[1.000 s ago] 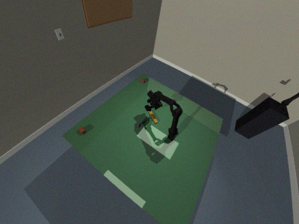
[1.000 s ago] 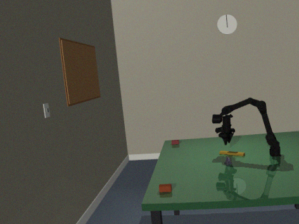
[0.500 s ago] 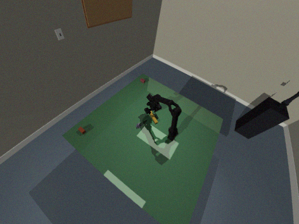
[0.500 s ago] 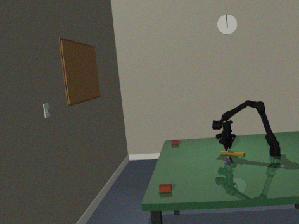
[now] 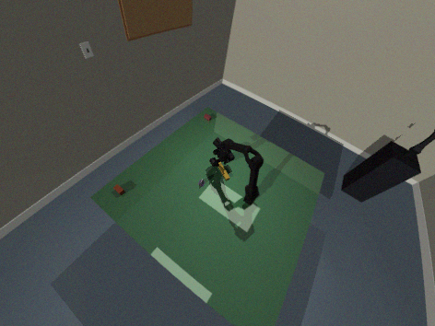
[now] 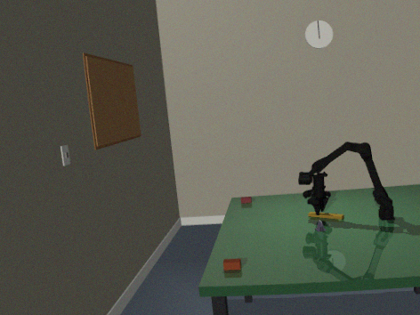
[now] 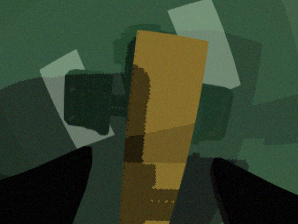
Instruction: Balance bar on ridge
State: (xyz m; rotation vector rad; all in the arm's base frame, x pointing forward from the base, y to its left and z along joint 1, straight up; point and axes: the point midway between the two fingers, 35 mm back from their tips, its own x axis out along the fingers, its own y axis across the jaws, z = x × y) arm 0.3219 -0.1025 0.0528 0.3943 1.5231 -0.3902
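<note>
Right now the yellow bar is 30 mm behind my gripper tip, 10 mm to the left of it and 10 mm below it.
</note>
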